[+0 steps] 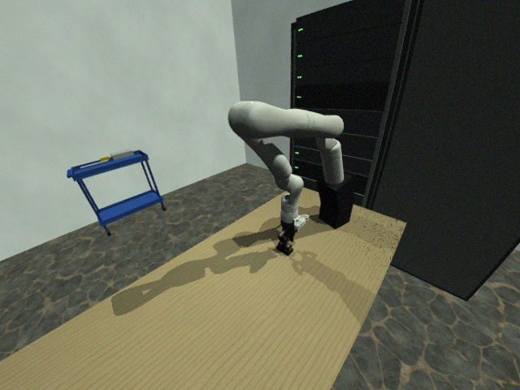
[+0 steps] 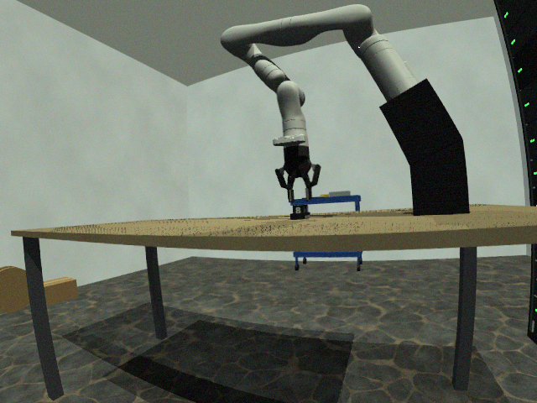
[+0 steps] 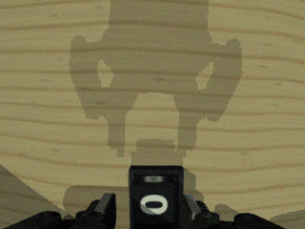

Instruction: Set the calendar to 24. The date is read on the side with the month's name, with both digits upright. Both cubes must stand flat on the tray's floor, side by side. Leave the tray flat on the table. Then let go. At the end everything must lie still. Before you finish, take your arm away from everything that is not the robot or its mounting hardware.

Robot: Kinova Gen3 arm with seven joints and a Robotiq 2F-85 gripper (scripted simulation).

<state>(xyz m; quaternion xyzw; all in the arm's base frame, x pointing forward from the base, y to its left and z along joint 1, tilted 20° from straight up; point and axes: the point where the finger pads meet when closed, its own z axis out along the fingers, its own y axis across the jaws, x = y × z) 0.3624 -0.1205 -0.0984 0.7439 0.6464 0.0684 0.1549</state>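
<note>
My hand is 40 mm above the black cube. Also, from my hand: black tray 60 mm below, 20 mm to the right; black date cube 40 mm below, 30 mm to the right.
</note>
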